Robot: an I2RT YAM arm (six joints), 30 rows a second.
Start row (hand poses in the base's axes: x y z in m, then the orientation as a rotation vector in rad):
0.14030 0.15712 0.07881 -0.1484 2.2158 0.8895
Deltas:
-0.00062 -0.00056 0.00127 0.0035 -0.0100 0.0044
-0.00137 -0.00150 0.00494 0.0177 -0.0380 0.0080
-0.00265 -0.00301 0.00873 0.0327 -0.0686 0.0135
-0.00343 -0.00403 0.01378 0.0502 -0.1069 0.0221
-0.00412 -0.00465 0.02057 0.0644 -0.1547 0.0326
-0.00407 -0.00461 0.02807 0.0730 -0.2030 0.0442
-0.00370 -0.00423 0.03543 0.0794 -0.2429 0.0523
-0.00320 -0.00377 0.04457 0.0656 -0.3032 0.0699
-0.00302 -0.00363 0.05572 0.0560 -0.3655 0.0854
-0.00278 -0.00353 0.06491 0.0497 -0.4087 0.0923
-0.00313 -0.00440 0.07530 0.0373 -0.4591 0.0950
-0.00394 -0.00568 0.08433 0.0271 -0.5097 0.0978
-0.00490 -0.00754 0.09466 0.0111 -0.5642 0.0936
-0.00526 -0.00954 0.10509 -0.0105 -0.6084 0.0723
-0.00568 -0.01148 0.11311 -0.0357 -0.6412 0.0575
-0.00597 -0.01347 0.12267 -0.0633 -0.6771 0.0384
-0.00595 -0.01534 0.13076 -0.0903 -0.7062 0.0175
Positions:
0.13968 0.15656 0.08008 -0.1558 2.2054 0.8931
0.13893 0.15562 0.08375 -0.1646 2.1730 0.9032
0.13765 0.15411 0.08754 -0.1760 2.1381 0.9142
0.13687 0.15309 0.09259 -0.1926 2.0949 0.9271
0.13618 0.15247 0.09938 -0.2161 2.0446 0.9342
0.13623 0.15251 0.10688 -0.2431 1.9964 0.9354
0.13660 0.15289 0.11424 -0.2637 1.9568 0.9346
0.13710 0.15335 0.12338 -0.3104 1.9081 0.9115
0.13728 0.15349 0.13453 -0.3525 1.8549 0.8909
0.13752 0.15359 0.14372 -0.3769 1.8174 0.8750
0.13717 0.15272 0.15411 -0.4015 1.7756 0.8487
0.13636 0.15144 0.16314 -0.4246 1.7324 0.8246
0.13540 0.14958 0.17347 -0.4437 1.6876 0.7905
0.13504 0.14758 0.18390 -0.4443 1.6543 0.7463
0.13462 0.14564 0.19192 -0.4496 1.6330 0.7053
0.13433 0.14365 0.20148 -0.4522 1.6091 0.6594
0.13435 0.14178 0.20957 -0.4508 1.5909 0.6156

